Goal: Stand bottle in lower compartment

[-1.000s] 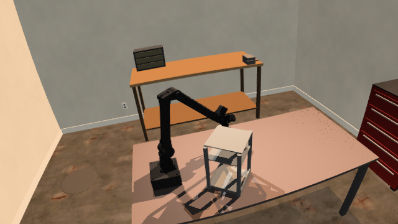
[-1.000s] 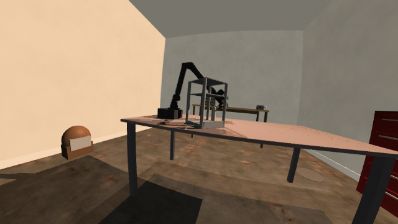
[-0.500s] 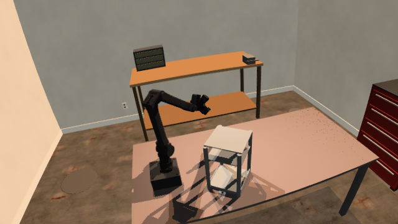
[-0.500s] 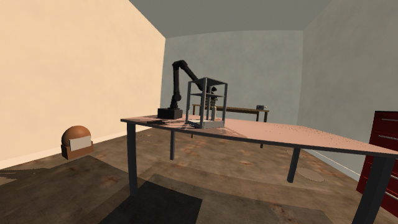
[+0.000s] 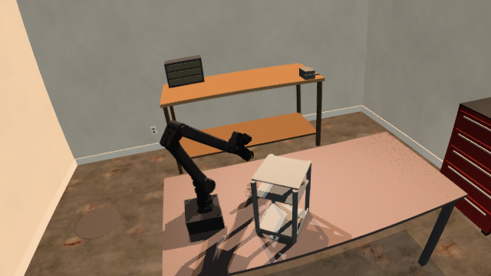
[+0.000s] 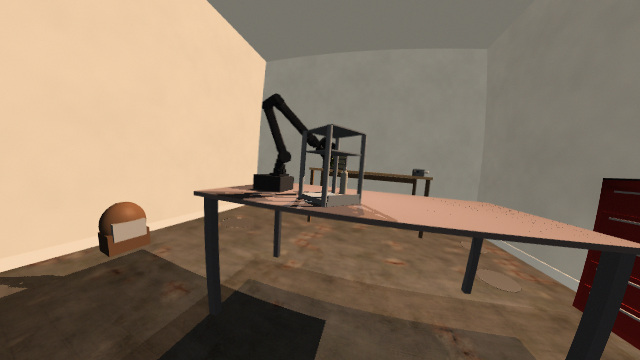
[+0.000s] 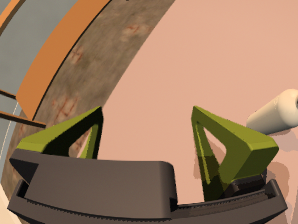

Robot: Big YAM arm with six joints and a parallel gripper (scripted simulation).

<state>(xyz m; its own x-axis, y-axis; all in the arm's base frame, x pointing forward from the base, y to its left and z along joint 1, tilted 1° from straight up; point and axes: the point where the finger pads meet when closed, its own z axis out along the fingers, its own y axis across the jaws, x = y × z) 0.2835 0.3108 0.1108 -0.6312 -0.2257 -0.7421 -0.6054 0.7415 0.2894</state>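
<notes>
Now: the pale bottle 120 mm ahead of my hand, 120 mm to the right of it and 70 mm below it. From my hand the other things lie so: shelving unit (130 mm ahead, 440 mm to the right, 20 mm below).
</notes>
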